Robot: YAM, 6 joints.
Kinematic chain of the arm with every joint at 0, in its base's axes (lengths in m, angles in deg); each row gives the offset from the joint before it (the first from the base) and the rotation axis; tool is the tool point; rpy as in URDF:
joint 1: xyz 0 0 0.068 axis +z
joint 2: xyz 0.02 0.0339 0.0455 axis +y
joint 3: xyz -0.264 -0.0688 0 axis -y
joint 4: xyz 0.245 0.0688 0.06 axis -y
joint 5: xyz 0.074 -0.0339 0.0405 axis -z
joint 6: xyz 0.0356 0 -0.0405 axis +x
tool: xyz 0 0 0 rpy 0 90 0
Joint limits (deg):
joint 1: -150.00..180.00
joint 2: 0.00..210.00
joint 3: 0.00..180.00
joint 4: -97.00..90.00
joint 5: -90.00..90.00
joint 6: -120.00..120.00
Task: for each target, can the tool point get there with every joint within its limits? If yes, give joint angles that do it. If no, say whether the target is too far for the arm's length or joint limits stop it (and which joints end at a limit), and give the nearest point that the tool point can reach.
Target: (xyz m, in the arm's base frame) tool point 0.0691 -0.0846 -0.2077
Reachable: yes | joints -50.58 184.52 40.05 49.54 0.50 -61.09
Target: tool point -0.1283 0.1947 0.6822
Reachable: yes | joints -58.32 60.09 154.53 18.59 11.20 23.43
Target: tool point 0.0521 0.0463 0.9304
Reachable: no: too far | nearest point 0.0434 0.0385 0.7382 | short by 0.193 m
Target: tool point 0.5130 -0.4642 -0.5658
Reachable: no: too far | nearest point 0.3532 -0.3196 -0.2997 | short by 0.342 m
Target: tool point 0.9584 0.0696 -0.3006
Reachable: no: too far | nearest point 0.5913 0.0429 -0.1386 | short by 0.402 m
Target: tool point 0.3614 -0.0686 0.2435
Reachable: yes | joints -12.97 112.66 97.28 -78.01 -23.55 51.17
